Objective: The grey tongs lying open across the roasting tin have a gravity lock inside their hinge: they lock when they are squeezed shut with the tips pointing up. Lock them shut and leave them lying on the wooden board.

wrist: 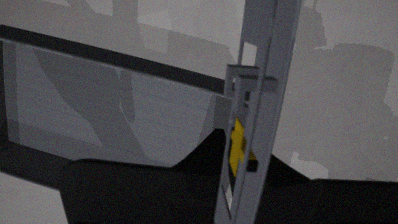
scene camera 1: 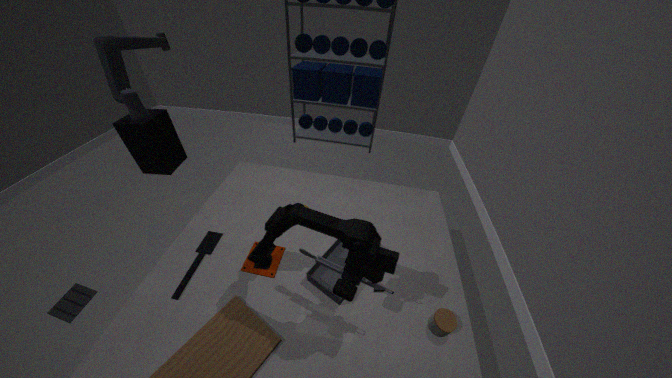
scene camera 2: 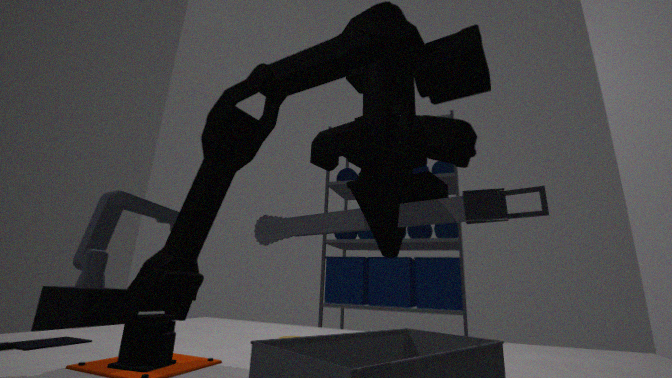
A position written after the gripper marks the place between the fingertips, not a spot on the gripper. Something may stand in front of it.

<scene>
In view: the gripper [scene camera 2: 389, 257].
The gripper shows as well in the wrist view [wrist: 225, 138] and in scene camera 1 [scene camera 1: 351, 280].
</scene>
